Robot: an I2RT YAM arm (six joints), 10 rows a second.
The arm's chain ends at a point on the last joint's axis. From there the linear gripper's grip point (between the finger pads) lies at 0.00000 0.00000 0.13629 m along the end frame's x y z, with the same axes.
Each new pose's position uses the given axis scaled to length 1; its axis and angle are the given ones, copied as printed.
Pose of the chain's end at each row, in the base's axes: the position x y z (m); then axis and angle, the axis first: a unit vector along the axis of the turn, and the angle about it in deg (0 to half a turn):
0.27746 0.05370 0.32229 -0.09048 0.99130 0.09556 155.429
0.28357 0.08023 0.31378 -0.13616 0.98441 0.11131 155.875
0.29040 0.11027 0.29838 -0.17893 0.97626 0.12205 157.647
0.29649 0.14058 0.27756 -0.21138 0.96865 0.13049 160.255
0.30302 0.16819 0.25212 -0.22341 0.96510 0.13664 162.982
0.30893 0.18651 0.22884 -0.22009 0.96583 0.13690 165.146
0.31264 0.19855 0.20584 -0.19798 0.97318 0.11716 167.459
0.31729 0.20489 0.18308 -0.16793 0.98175 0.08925 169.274
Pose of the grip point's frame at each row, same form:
0.33139 0.08348 0.20072 -0.09048 0.99130 0.09556 155.429
0.33446 0.11638 0.19262 -0.13616 0.98441 0.11131 155.875
0.33527 0.15080 0.17624 -0.17893 0.97626 0.12205 157.647
0.33379 0.18375 0.15379 -0.21138 0.96865 0.13049 160.255
0.33338 0.21226 0.12678 -0.22341 0.96510 0.13664 162.982
0.33460 0.22964 0.10213 -0.22009 0.96583 0.13690 165.146
0.33519 0.23512 0.07650 -0.19798 0.97318 0.11716 167.459
0.33814 0.23282 0.05132 -0.16793 0.98175 0.08925 169.274

